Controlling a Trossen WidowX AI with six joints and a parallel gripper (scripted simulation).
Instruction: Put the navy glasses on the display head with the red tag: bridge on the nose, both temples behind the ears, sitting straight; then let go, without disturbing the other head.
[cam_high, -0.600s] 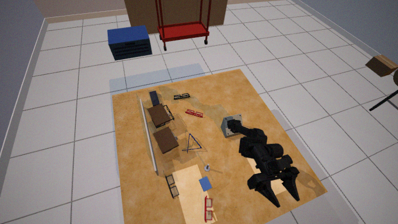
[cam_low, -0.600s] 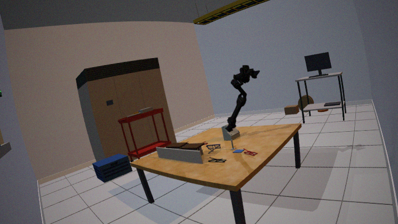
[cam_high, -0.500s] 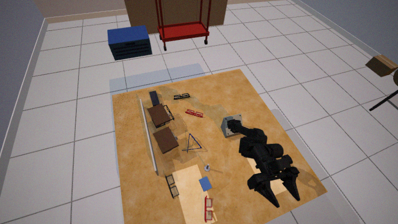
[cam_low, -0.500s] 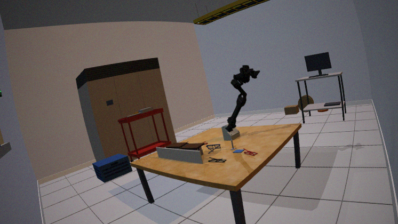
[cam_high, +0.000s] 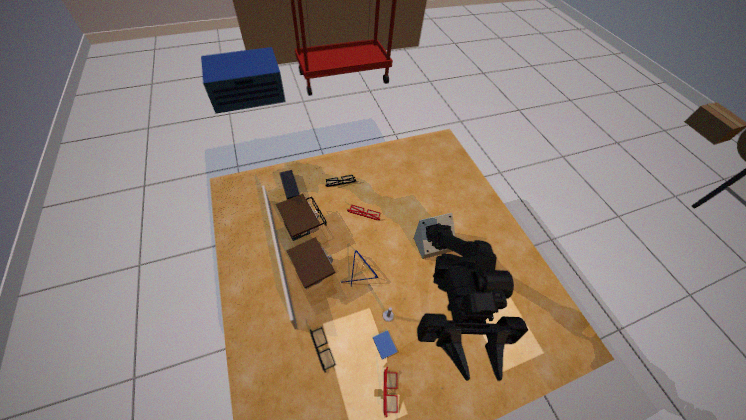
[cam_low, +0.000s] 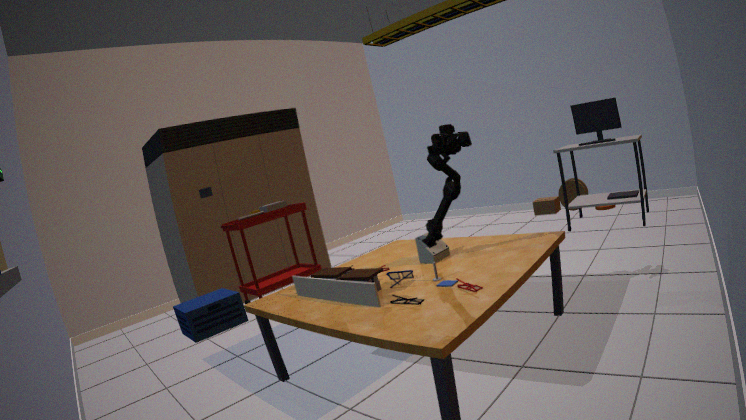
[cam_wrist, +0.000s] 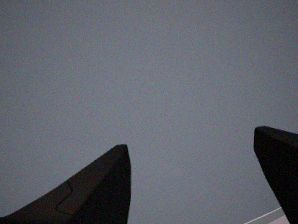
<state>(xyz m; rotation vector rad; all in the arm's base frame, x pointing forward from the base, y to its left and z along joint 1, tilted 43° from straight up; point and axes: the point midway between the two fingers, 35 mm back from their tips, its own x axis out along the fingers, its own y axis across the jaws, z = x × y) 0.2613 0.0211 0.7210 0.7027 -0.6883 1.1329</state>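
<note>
Right now the blue square tag is 4 cm ahead of my gripper tip, 20 cm to the right of it and 62 cm below it. Also, from my gripper tip: dark display head 20 cm ahead, 55 cm to the right, 57 cm below.
</note>
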